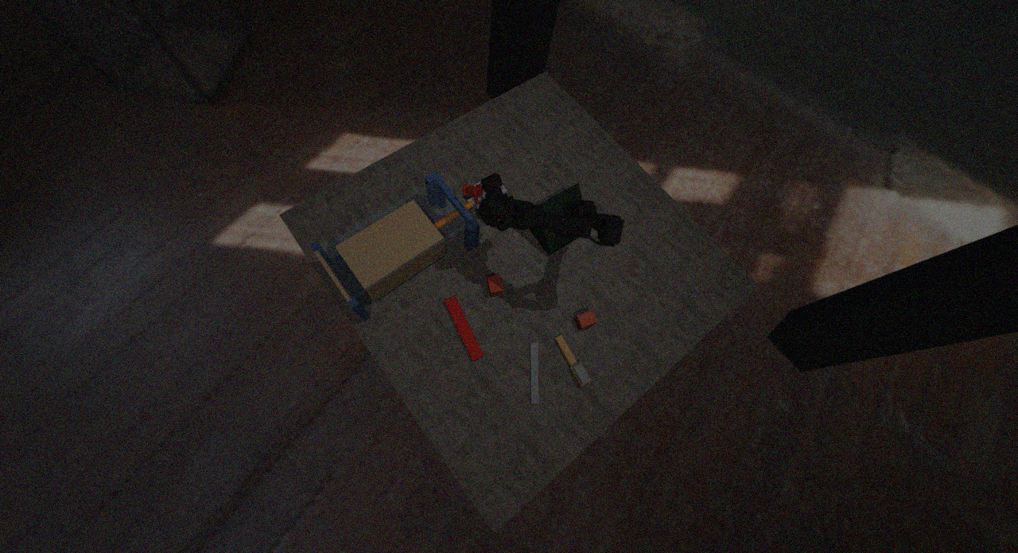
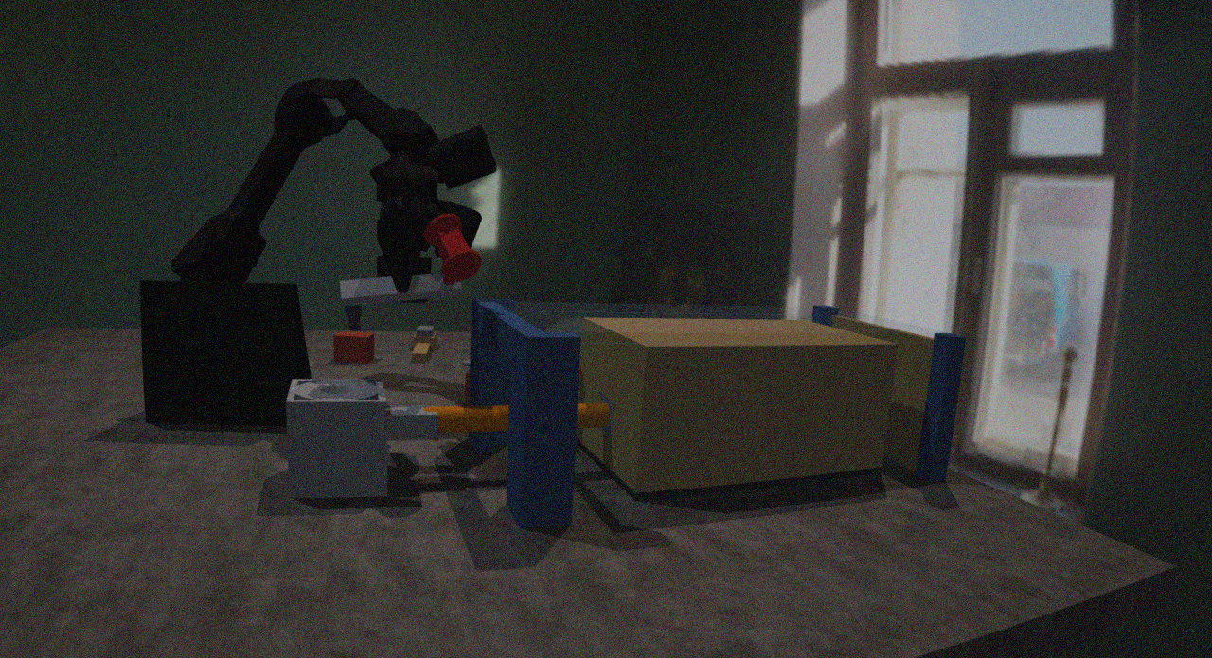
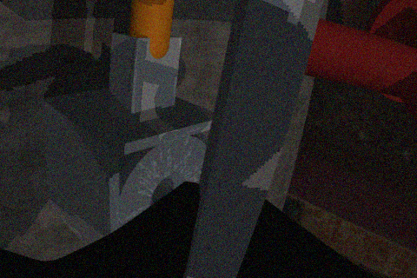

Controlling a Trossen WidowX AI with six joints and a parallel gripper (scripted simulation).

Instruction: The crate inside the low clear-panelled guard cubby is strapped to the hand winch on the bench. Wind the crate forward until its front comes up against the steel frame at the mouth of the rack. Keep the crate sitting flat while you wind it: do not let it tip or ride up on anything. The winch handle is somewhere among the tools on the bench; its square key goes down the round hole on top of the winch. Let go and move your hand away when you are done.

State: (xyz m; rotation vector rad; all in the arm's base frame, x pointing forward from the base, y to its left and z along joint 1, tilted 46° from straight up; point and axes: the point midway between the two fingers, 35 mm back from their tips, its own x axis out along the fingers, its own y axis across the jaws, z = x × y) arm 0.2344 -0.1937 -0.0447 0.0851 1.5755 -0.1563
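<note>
Now: the red knob 50 mm ahead of my gripper tip, 40 mm above it and 20 mm to the right of it. Round my gripper tip: crank handle: 10 mm ahead, 10 mm above; then blue frame: 90 mm ahead, 60 mm to the right, 60 mm below; then grey winch: 140 mm below, 80 mm behind, 70 mm to the right.
</note>
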